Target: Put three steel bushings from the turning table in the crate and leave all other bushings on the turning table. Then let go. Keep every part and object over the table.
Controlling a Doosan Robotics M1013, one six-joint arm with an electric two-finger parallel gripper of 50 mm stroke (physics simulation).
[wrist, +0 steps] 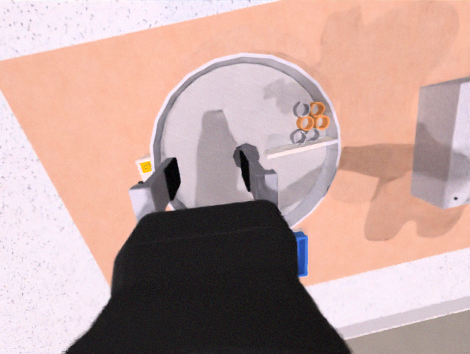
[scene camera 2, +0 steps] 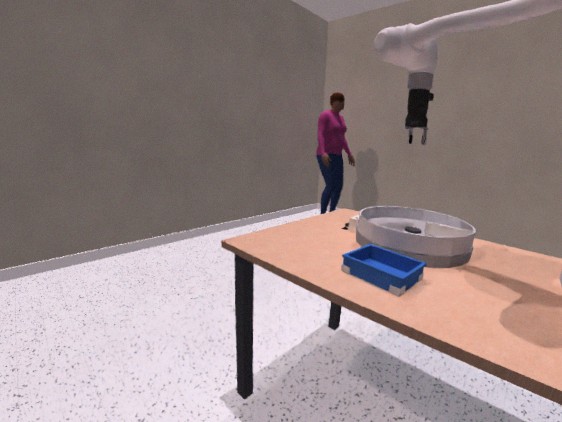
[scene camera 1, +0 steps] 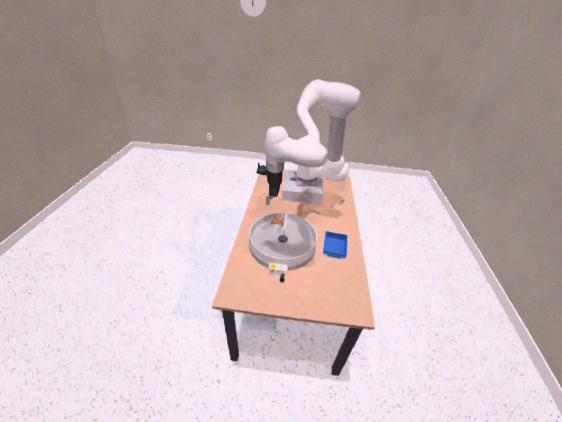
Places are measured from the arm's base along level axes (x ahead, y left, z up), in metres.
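Where they show: gripper, fingertip midpoint: (wrist: 210, 166) (scene camera 2: 416, 144) (scene camera 1: 269, 201); arm's base at its link origin: (scene camera 1: 305, 180).
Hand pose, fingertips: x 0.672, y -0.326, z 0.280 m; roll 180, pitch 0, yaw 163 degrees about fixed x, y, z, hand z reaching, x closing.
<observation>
Each offset is from my fingertips to the top centre of the thing. "spot": to the spot under its first point.
My gripper (scene camera 1: 268, 200) (scene camera 2: 417, 140) (wrist: 210, 166) is open and empty, pointing down high above the table. The turning table (scene camera 1: 256, 250) (scene camera 2: 415, 246) (wrist: 156, 125) is a grey round tray with a raised rim. In the wrist view, three steel bushings, one @[dx -0.199, dy +0.042, dz -0.301 m] (wrist: 295, 110) apart from the second @[dx -0.175, dy +0.098, dz -0.301 m] (wrist: 293, 137) and third @[dx -0.206, dy +0.104, dz -0.301 m] (wrist: 317, 135), stand grouped with three orange bushings (wrist: 312, 109) @[dx -0.198, dy +0.073, dz -0.301 m] (wrist: 298, 124) @[dx -0.232, dy +0.086, dz -0.301 m] (wrist: 327, 123) beside the white fence @[spot: dx -0.161, dy +0.114, dz -0.279 m] (wrist: 300, 148). The orange group @[spot: dx -0.213, dy +0.069, dz -0.306 m] (scene camera 1: 277, 219) also shows in scene camera 1; the steel ones are unclear there. The blue crate @[dx -0.013, dy +0.433, dz -0.330 m] (scene camera 1: 326, 244) (scene camera 2: 372, 274) (wrist: 305, 255) shows no bushing inside.
A dark hub @[dx -0.044, dy +0.095, dz -0.319 m] (scene camera 1: 283, 239) (scene camera 2: 412, 229) (wrist: 245, 154) sits at the turning table's centre. A white box @[spot: dx +0.203, dy +0.053, dz -0.322 m] (scene camera 1: 278, 269) (wrist: 145, 167) with a yellow label stands against its rim. The robot's grey base block (scene camera 1: 302, 193) (wrist: 437, 145) is at the table's far end. A person (scene camera 2: 332, 137) stands beyond the table.
</observation>
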